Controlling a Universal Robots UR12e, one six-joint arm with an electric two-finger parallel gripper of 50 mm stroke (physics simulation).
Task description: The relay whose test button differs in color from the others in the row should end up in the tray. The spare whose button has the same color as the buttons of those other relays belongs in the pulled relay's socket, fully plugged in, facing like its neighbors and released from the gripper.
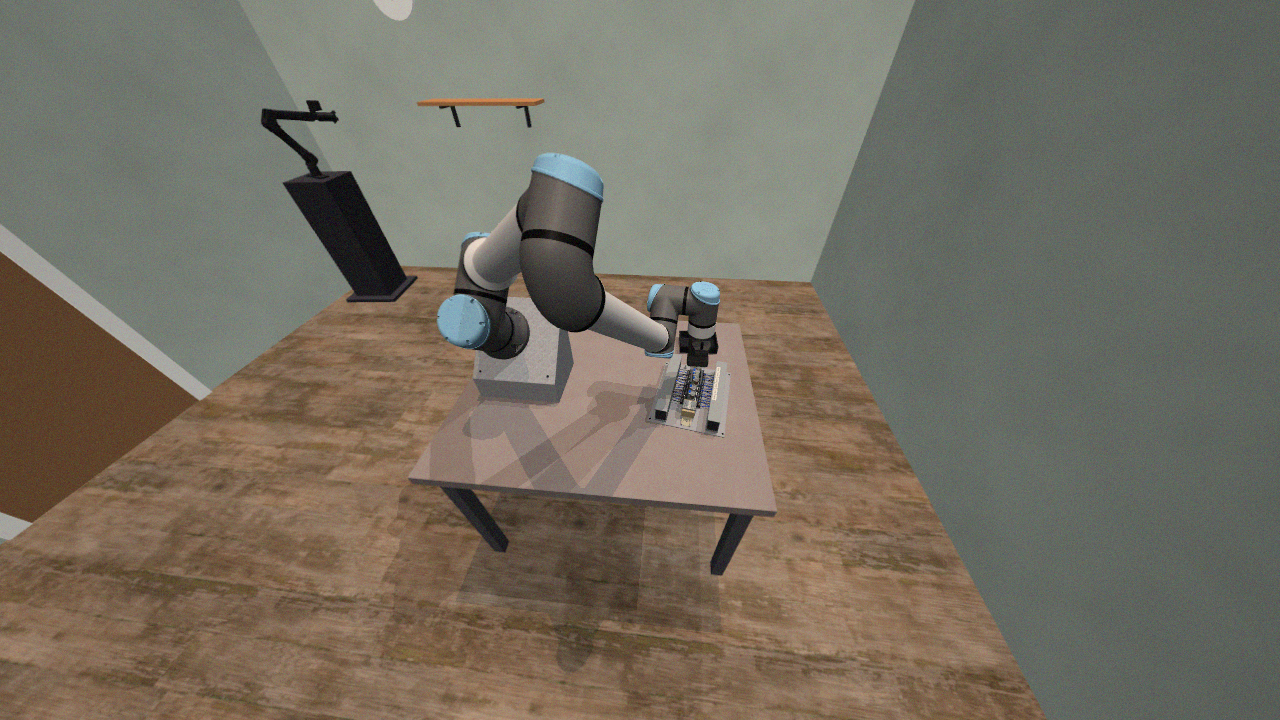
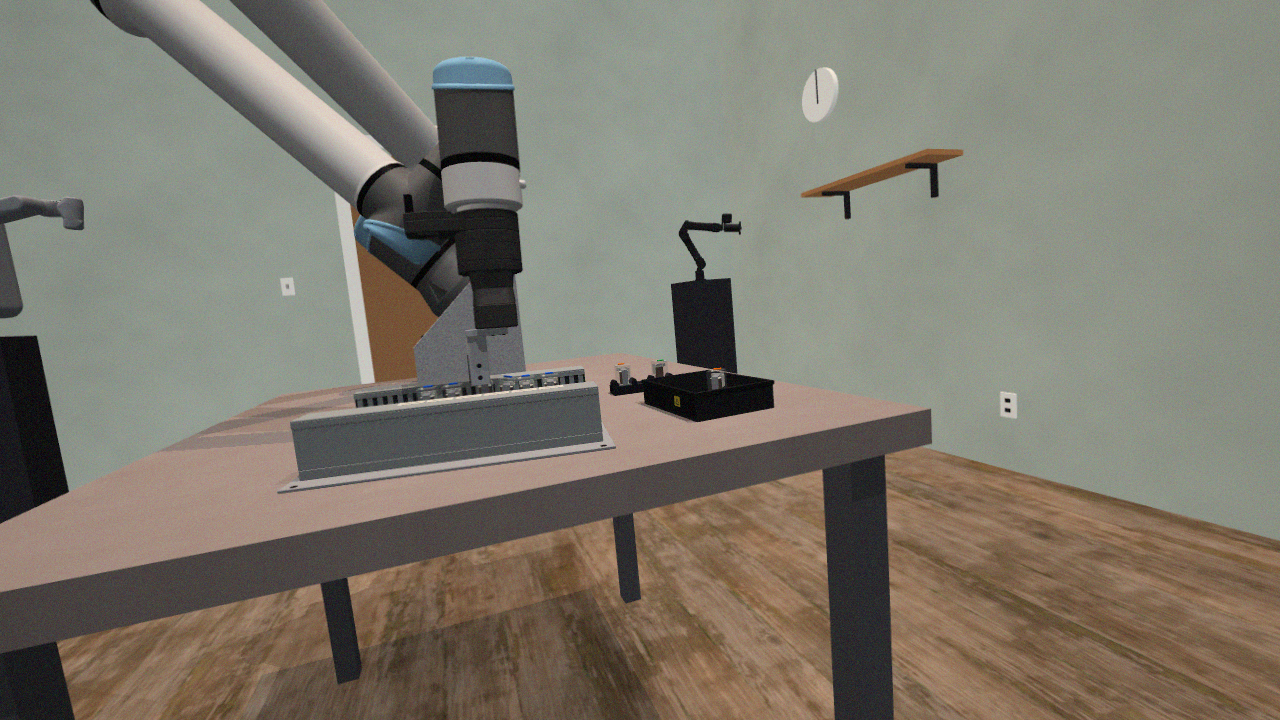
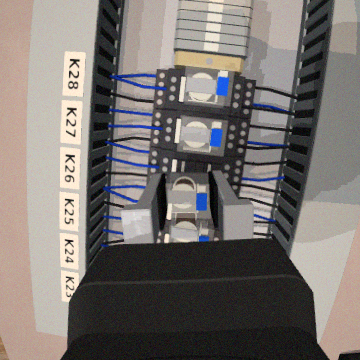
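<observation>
My gripper points down over the relay row, its fingers shut on a clear relay with a blue button. That button is on the same side as the neighbors'. Part of a bare dark socket, level with label K26, shows in front of the held relay; how deep the held relay sits is hidden. Blue-button relays sit at K28 and K27, and another shows behind the held one. A relay with an orange button is in the black tray.
Two spares, one orange-topped and one green-topped, stand in a black holder beside the tray. Slotted wire ducts flank the row, with wires running to the sockets. Grey terminal blocks stand beyond K28.
</observation>
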